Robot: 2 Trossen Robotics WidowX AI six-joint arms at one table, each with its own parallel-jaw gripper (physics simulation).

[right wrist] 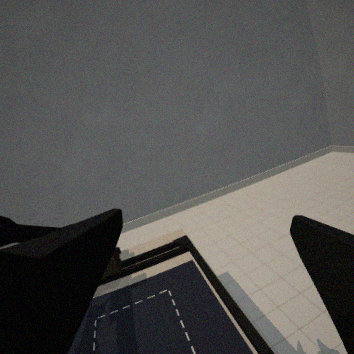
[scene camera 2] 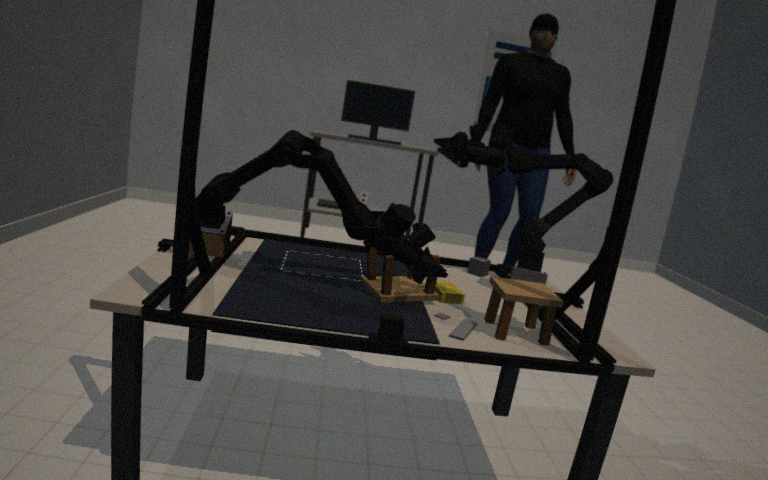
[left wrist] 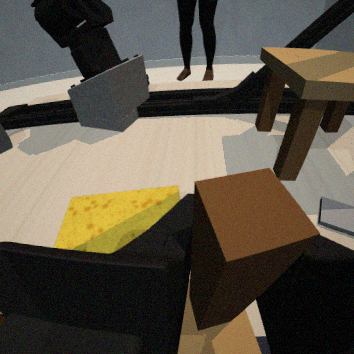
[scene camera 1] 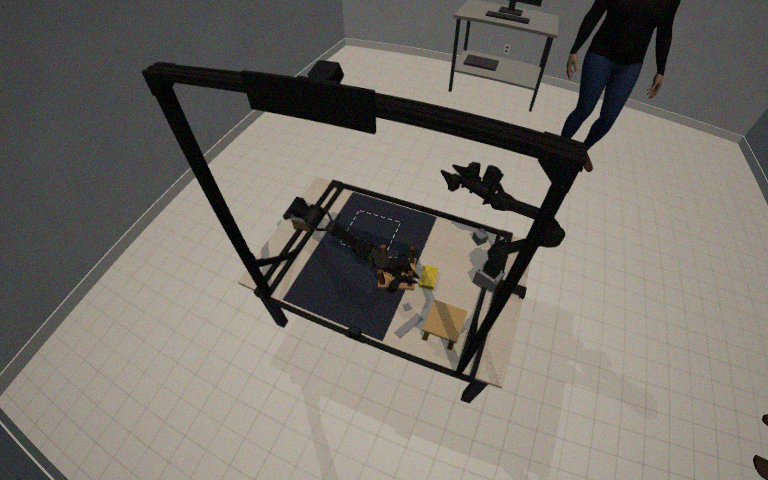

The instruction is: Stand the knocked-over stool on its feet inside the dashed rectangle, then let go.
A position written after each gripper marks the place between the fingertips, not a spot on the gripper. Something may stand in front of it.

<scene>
The right gripper (scene camera 2: 435, 144) is open, with nothing in its grasp. On the table rests a yellow sponge (left wrist: 104, 222). Further things: the left gripper (scene camera 2: 446, 274).
The left gripper also shows in the left wrist view (left wrist: 214, 202) and in scene camera 1 (scene camera 1: 418, 280). The right gripper is seen too in the right wrist view (right wrist: 206, 220) and in scene camera 1 (scene camera 1: 446, 167). The right wrist view misses the yellow sponge: it is out of frame.
</scene>
